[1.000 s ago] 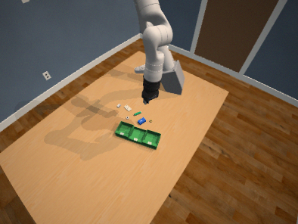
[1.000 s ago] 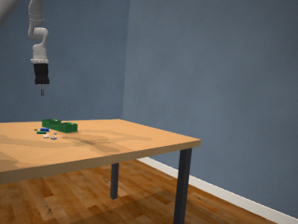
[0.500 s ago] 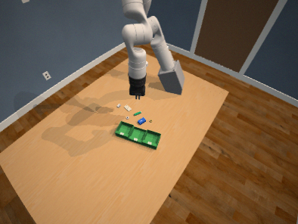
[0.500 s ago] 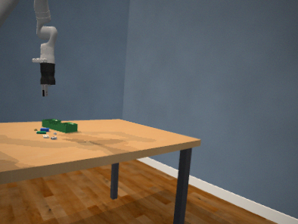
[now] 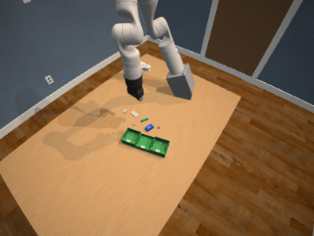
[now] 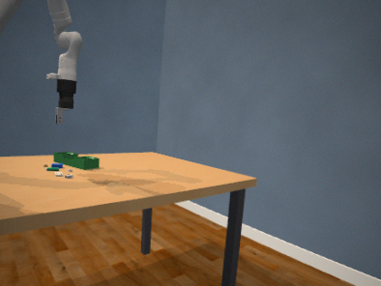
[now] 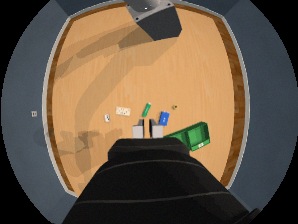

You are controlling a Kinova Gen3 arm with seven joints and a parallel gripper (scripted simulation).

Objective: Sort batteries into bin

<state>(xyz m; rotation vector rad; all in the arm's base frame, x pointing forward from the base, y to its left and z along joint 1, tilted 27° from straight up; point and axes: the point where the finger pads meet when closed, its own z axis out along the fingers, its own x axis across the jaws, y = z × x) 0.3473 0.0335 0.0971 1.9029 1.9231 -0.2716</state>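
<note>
Now: the green three-part bin 20 cm below my hand, 11 cm to the left of it and 11 cm ahead of it. Also, from my hand: green cylinder battery: 21 cm below, 2 cm behind; then washer-like part: 22 cm below, 4 cm ahead, 3 cm to the right; then blue battery: 21 cm below, 7 cm to the left.
</note>
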